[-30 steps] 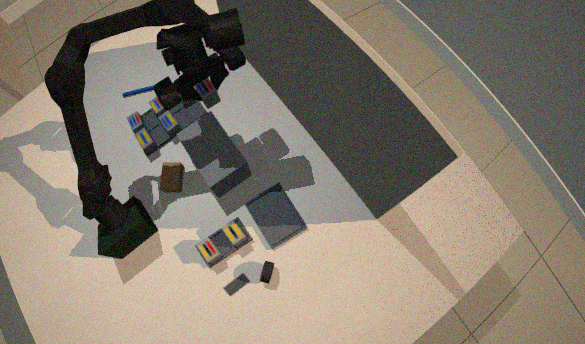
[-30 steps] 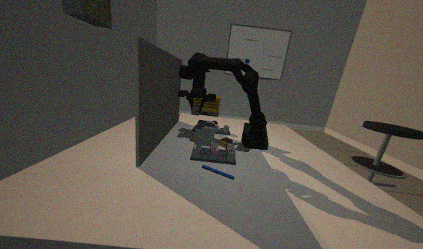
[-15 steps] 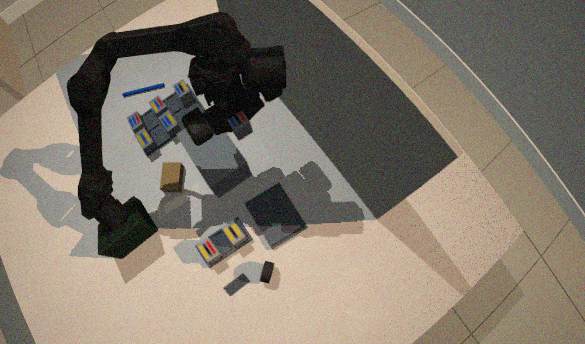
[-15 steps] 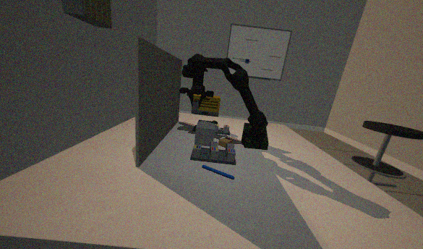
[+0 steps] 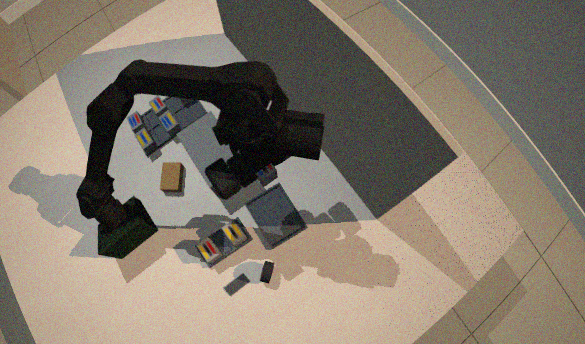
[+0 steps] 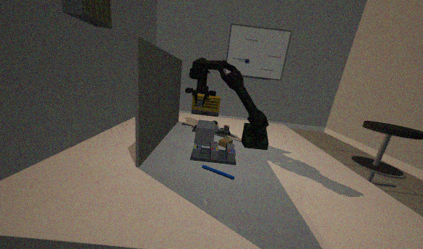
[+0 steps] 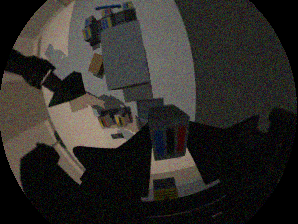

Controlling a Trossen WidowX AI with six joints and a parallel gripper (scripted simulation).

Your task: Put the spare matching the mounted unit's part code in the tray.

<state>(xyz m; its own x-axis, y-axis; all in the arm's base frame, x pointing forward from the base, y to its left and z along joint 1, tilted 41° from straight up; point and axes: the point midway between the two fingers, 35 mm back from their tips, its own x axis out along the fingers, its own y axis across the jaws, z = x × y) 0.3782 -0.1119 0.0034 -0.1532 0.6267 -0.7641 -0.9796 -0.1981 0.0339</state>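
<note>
My gripper tip is now 17 cm above the dark flat tray, 6 cm to the left of it and 1 cm past it. The rest, counted from my gripper tip: grey mounted unit (14 cm to the left, 13 cm below, 8 cm behind); then brown box (20 cm behind, 16 cm below, 15 cm to the left); then tall dark panel (16 cm to the left, 16 cm ahead, 5 cm above).
</note>
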